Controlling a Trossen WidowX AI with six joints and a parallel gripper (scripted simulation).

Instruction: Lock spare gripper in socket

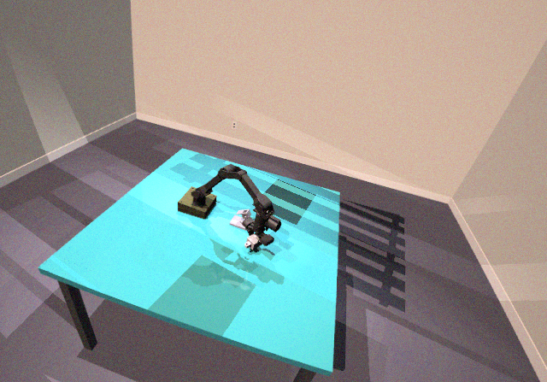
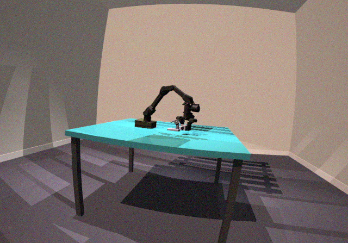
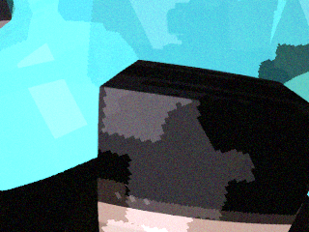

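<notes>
The spare gripper lies 1 cm behind my gripper tip, 1 cm to the right of it and 2 cm above it. Also, from my gripper tip: mount: 9 cm behind, 17 cm to the left, 1 cm above; green pad: 4 cm ahead, 28 cm to the left, 2 cm below.
</notes>
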